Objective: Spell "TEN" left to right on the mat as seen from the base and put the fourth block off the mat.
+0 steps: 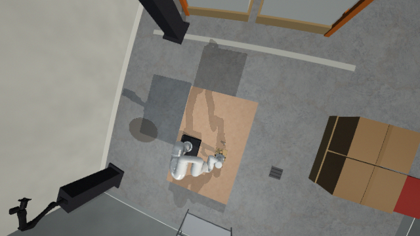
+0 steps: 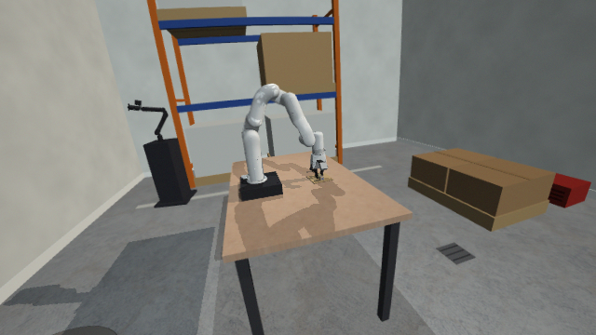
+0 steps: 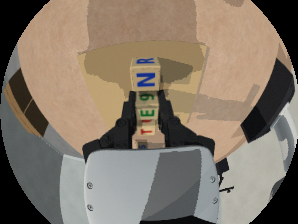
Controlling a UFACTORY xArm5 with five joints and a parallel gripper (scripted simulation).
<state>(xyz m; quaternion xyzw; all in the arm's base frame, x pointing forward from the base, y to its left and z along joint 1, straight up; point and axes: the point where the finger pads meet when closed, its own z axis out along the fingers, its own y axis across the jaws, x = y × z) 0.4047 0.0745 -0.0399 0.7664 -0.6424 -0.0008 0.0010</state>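
Right now the tan mat is 2 cm below my hand.
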